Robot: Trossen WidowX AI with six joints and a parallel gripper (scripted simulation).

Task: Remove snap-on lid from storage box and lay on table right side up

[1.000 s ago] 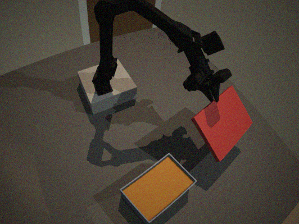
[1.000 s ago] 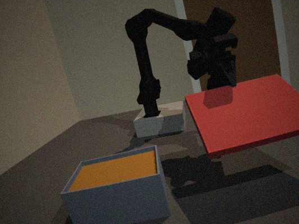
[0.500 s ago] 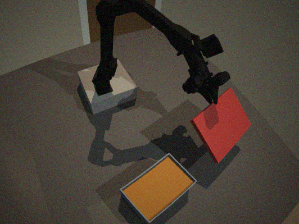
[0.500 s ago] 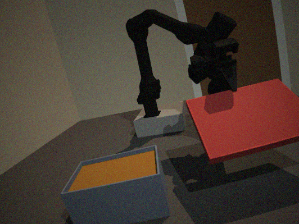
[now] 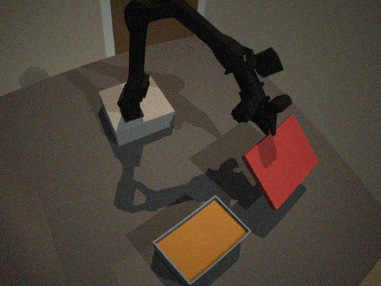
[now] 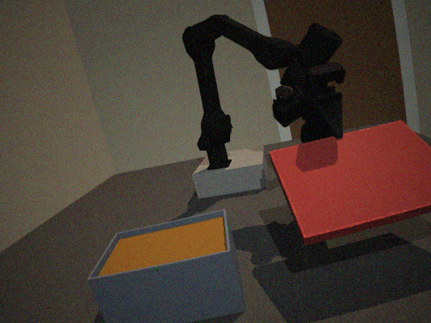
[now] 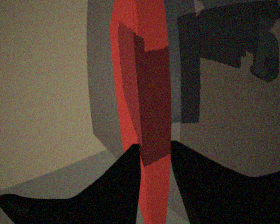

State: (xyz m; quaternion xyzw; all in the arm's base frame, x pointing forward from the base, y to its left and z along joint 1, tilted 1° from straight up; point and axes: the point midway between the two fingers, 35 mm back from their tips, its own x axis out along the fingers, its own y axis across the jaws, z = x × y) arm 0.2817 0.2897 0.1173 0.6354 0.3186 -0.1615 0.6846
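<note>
Now: the red lid 70 mm ahead of my gripper tip, 20 mm to the left of it and 30 mm below it. Also, from my gripper tip: grey storage box (150 mm ahead, 290 mm to the right, 110 mm below).
</note>
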